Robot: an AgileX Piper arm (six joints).
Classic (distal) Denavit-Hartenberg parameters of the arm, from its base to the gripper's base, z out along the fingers. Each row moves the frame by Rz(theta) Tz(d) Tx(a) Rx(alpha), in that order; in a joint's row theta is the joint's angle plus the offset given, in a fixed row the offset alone. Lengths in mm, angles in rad.
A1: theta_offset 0  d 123  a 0  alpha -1.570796
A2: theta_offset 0.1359  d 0  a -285  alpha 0
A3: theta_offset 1.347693  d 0  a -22  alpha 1.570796
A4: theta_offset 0  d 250.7  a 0  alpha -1.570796
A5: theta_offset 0  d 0  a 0  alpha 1.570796
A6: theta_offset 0  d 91  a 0  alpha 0
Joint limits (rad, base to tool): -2.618..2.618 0..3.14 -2.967..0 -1.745..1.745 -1.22..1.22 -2.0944..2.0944
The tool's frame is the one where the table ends.
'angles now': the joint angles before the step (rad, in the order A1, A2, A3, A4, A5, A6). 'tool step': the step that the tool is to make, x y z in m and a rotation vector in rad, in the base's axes. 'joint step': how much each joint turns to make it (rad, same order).
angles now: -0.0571 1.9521 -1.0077 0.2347 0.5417 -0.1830
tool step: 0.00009 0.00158 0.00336 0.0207 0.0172 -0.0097
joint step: 0.0000 -0.0046 -0.0107 0.0203 0.0346 0.0000
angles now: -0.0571 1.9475 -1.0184 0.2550 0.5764 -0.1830
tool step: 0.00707 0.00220 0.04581 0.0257 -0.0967 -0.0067
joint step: 0.0000 -0.1022 -0.0538 0.0271 0.0632 0.0000
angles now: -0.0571 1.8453 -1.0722 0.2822 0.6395 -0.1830
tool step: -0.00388 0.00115 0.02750 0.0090 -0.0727 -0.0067
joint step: -0.0001 -0.0789 -0.0018 0.0145 0.0090 0.0000
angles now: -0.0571 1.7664 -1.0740 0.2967 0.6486 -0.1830
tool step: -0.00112 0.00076 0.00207 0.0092 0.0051 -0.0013
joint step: -0.0001 -0.0059 -0.0012 0.0081 0.0133 -0.0001
